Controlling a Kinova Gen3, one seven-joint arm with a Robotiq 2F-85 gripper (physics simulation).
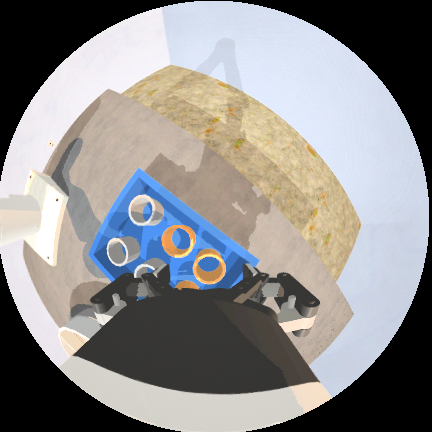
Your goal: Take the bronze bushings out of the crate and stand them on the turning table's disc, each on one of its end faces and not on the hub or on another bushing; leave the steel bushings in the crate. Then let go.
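Seen in the pictures: gripper, fingertip midpoint: (205, 272); arm's base, origin of the base link: (32, 215).
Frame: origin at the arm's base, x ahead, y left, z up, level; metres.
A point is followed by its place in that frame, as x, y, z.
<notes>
The blue crate (200, 218) {0.264, 0.360, -0.003} lies below and ahead of my gripper. Three bronze bushings show in it: one (168, 243) {0.264, 0.307, -0.028} near the middle, one (212, 276) {0.332, 0.329, -0.025} nearer the right end, and one (187, 285) {0.325, 0.292, -0.030} mostly hidden by the gripper body. Three steel bushings stand toward the left end: one (157, 213) {0.225, 0.319, -0.023} at the upper left, one (132, 249) {0.242, 0.258, -0.025} below it, and one (157, 264) {0.278, 0.278, -0.025} partly behind the left finger. My gripper (205, 272) {0.317, 0.328, -0.006} is open and empty, with its fingers over the crate's near part. A round grey and cream thing (82, 327) {0.294, 0.073, 0.022} at the lower left, perhaps the turning table, is mostly hidden.
The robot's white base plate (47, 220) {0.050, 0.053, -0.025} stands at the left on the grey-brown table top (120, 130) {0.013, 0.325, -0.053}. A speckled yellowish surface (280, 145) lies beyond the table's far edge. The arm's shadow falls across the table and the crate.
</notes>
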